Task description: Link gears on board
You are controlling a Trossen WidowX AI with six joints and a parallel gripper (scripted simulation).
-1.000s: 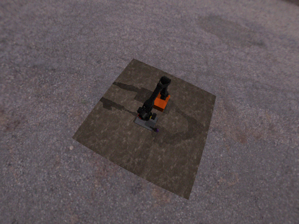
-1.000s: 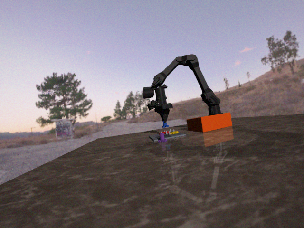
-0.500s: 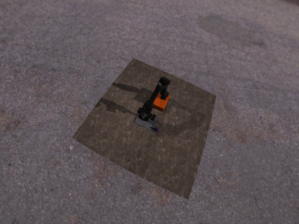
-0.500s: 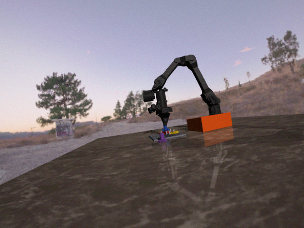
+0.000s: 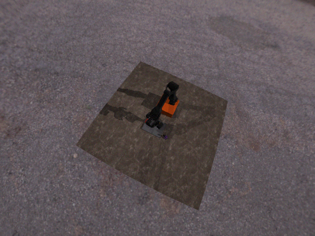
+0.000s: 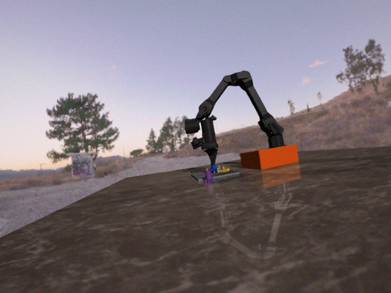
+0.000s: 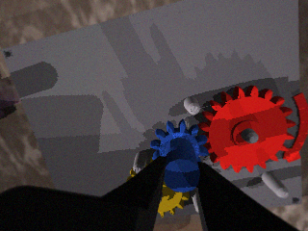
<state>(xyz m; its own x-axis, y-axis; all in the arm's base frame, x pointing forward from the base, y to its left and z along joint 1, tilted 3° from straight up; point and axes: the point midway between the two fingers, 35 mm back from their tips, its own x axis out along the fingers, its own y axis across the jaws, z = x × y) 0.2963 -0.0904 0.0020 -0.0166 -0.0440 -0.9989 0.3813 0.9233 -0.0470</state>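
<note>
Right now the yellow gear is 3 cm to the left of my gripper tip, 3 cm below it and 3 cm behind it. Also, from my gripper tip: blue gear (1 cm below); purple gear (16 cm to the left, 8 cm ahead, 3 cm below).
</note>
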